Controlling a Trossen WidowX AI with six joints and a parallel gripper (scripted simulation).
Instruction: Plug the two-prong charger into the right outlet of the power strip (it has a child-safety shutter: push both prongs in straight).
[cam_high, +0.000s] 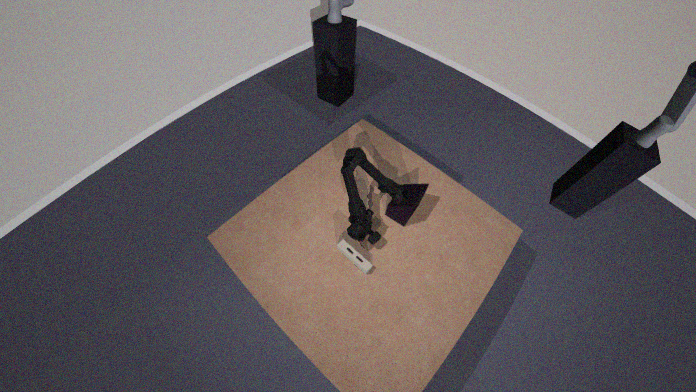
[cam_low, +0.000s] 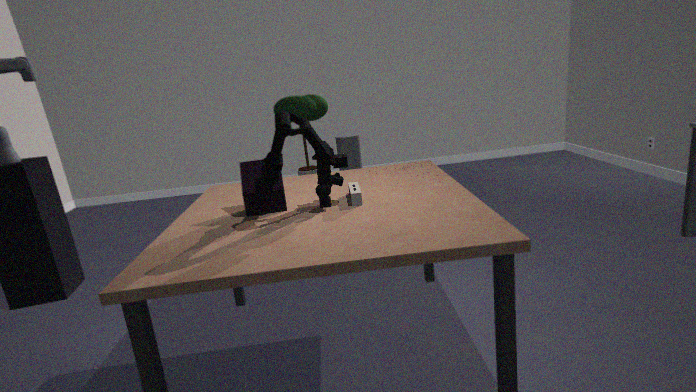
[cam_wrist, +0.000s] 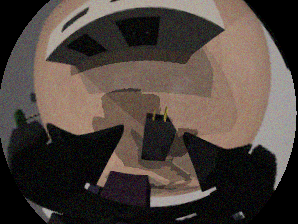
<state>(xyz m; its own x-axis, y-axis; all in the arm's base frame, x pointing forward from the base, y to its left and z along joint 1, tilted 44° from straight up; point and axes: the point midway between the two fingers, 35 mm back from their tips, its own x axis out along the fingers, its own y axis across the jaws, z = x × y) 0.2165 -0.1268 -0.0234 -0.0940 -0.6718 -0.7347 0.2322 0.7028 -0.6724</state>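
Right now the dark two-prong charger is 10 mm ahead of my gripper tip and 10 mm above it.
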